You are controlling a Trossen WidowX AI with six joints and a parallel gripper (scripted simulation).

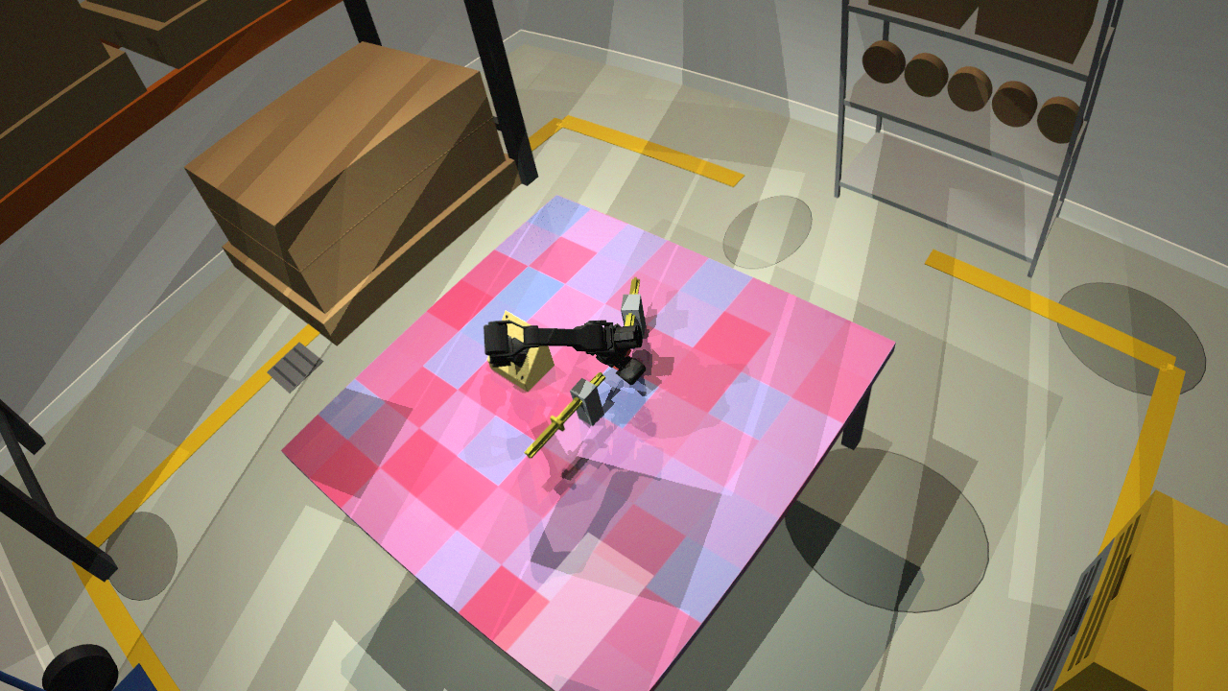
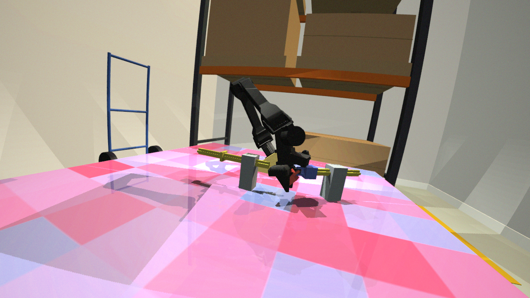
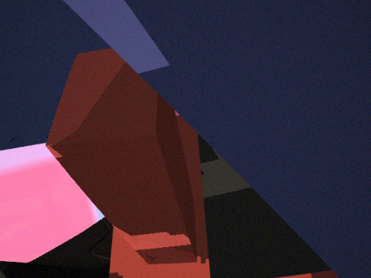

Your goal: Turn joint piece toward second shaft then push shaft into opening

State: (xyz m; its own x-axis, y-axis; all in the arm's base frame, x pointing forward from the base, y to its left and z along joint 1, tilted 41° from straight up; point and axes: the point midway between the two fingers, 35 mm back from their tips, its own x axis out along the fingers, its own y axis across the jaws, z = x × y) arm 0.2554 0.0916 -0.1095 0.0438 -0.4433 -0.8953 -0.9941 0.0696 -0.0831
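The red joint piece lies 50 mm above my gripper tip.
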